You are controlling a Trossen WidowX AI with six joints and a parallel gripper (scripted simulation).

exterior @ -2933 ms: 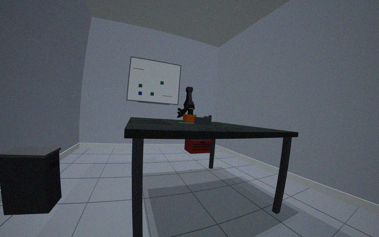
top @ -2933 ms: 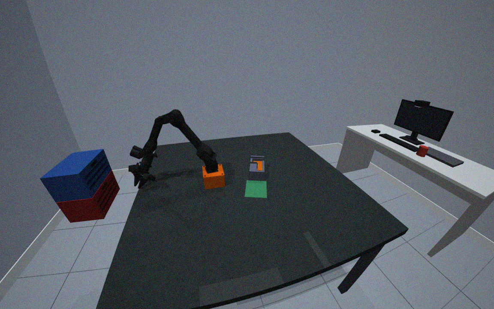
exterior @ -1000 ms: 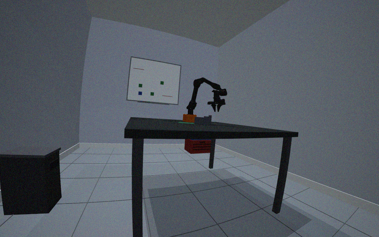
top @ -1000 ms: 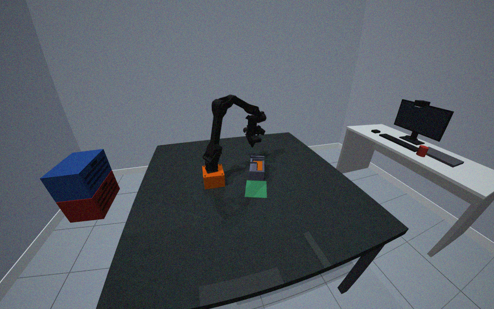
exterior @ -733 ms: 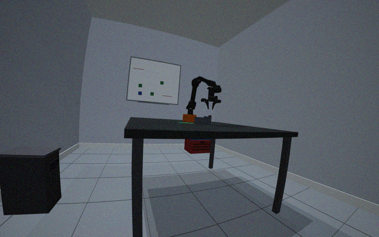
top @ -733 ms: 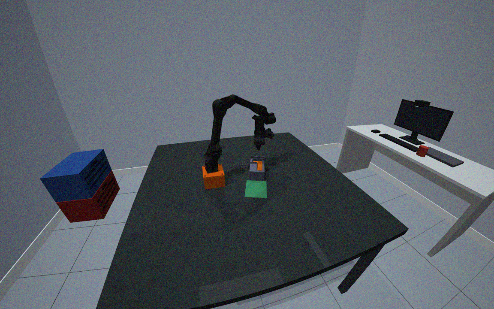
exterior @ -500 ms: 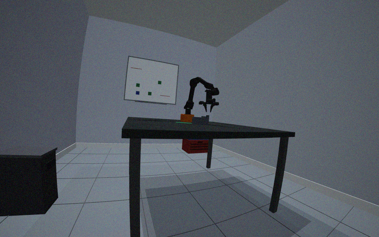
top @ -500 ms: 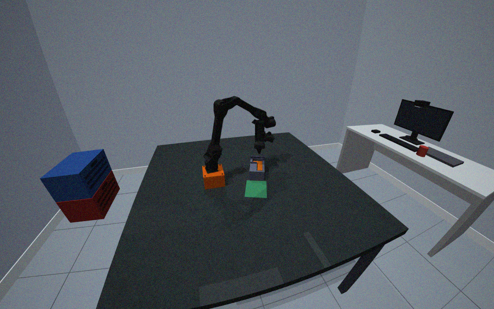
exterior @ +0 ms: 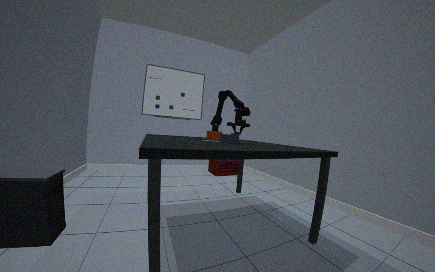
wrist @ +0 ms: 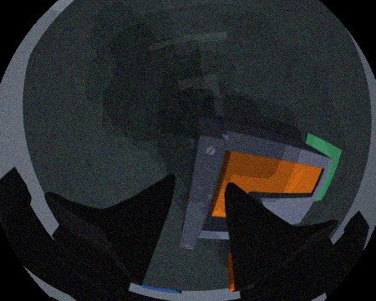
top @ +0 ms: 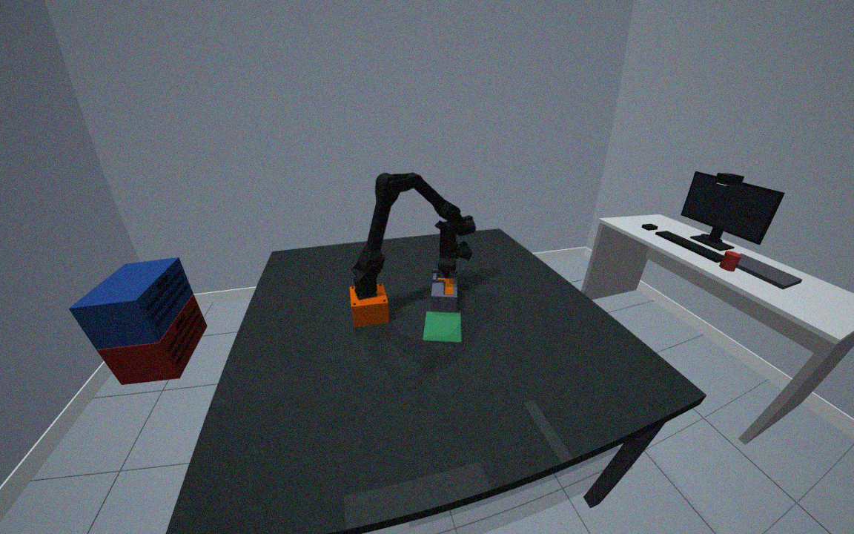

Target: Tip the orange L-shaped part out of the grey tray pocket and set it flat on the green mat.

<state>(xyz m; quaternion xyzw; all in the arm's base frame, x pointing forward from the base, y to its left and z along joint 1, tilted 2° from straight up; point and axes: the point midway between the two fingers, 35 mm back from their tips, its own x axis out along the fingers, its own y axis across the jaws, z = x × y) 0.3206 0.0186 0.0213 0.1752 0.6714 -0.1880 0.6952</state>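
The orange L-shaped part lies 3 cm behind my gripper tip, 5 cm to the right of it and 2 cm below it. From my gripper tip the other things lie so: green mat: 12 cm behind, 19 cm to the right, 8 cm below.
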